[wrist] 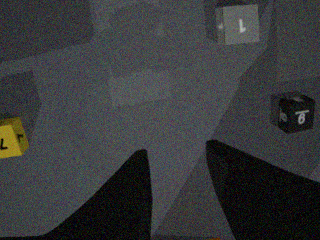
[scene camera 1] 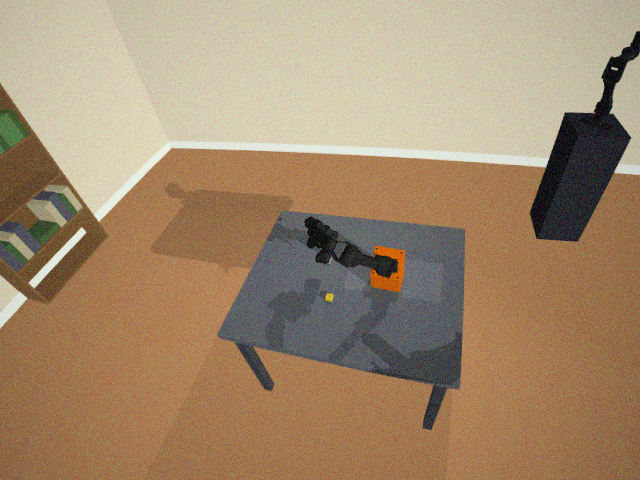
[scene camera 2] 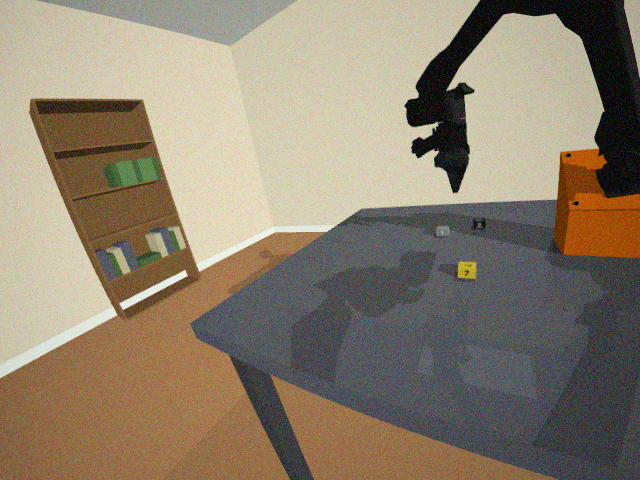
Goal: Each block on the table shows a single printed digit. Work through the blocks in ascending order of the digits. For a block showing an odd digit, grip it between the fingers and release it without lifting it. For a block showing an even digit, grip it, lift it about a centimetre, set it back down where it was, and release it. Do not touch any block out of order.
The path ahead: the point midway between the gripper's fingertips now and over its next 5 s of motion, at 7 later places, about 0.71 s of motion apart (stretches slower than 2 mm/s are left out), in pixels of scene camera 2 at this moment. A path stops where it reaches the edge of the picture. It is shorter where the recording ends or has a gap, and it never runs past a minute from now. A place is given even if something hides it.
My gripper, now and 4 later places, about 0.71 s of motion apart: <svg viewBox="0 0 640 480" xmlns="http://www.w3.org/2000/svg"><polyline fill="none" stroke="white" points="455,191 478,195 480,216 482,220 456,208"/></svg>
